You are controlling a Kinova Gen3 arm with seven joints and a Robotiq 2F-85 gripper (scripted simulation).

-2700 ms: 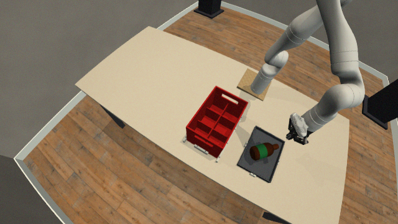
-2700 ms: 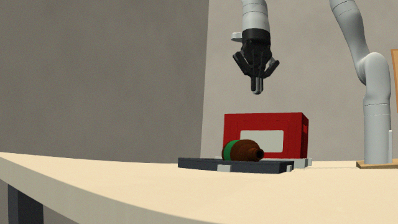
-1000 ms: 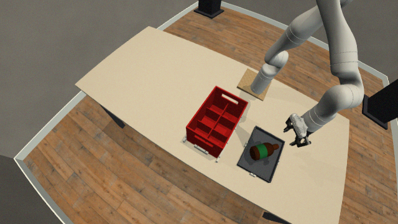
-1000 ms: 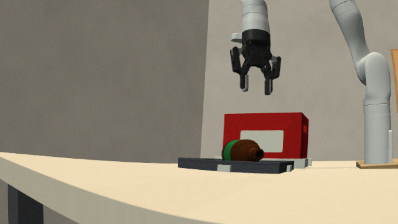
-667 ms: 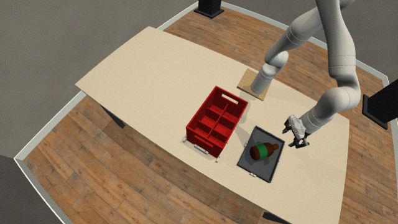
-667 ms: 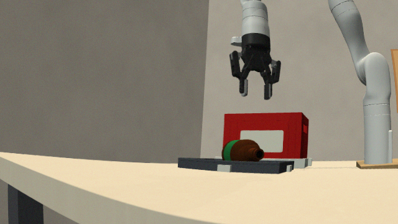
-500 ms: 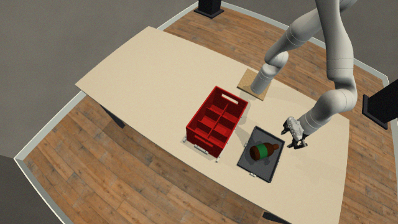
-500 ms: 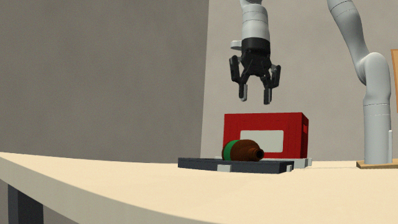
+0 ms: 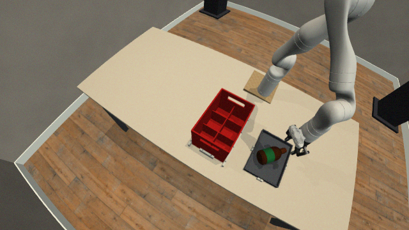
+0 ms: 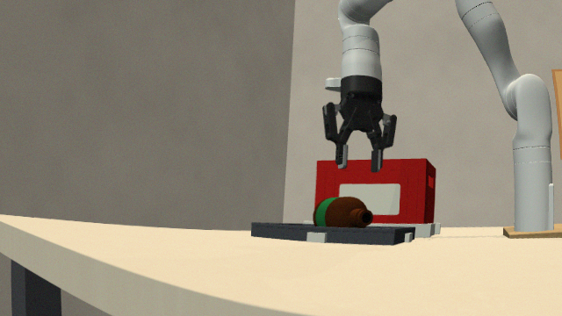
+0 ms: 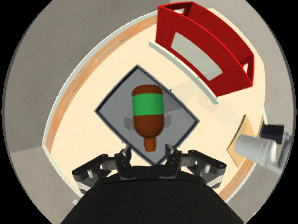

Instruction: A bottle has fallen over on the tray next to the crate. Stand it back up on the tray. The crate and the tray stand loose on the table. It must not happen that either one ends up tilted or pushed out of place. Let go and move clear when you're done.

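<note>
Now: hand 40 mm short of the brown bottle, 30 mm to the left of it and 90 mm above it. The rest, counted from my hand: dark grey tray: 50 mm ahead, 30 mm to the right, 120 mm below; then red crate: 90 mm ahead, 320 mm to the right, 50 mm below.
</note>
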